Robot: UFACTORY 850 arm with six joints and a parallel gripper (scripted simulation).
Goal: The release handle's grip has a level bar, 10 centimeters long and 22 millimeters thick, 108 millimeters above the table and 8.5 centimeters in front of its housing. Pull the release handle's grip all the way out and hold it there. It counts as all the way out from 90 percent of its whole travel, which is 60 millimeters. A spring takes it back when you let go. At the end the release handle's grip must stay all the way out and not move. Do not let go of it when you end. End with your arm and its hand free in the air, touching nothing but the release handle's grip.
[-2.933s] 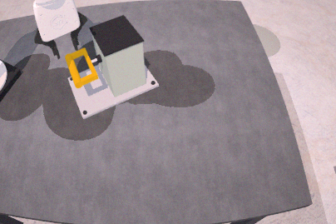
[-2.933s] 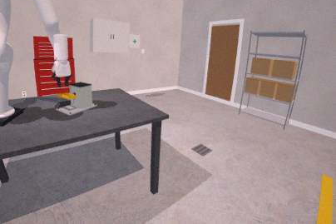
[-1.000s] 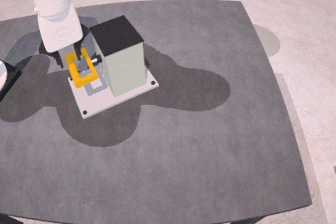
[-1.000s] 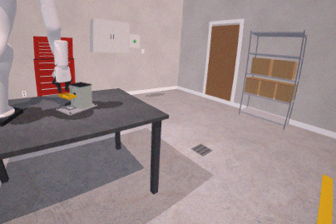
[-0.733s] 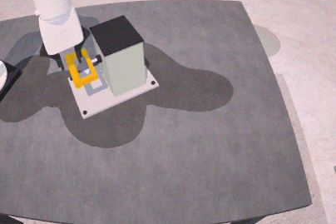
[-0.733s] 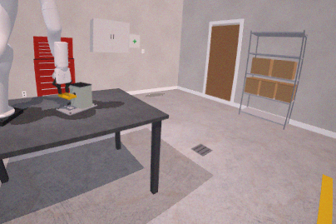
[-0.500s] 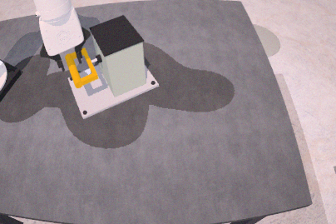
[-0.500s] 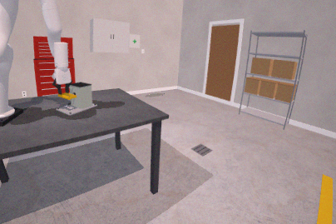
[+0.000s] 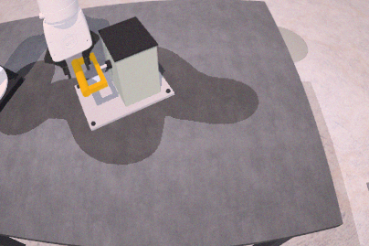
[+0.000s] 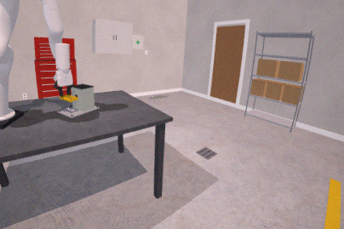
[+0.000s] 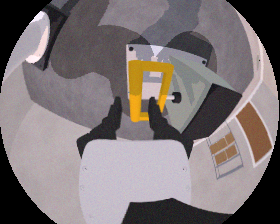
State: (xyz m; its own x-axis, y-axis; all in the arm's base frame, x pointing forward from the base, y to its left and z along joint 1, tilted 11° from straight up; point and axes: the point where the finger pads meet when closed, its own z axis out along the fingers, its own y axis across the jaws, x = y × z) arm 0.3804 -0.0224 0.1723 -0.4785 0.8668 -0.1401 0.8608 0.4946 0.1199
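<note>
The baseplate lies 8 cm ahead of my hand, 5 cm to the left of it and 14 cm below it.
</note>
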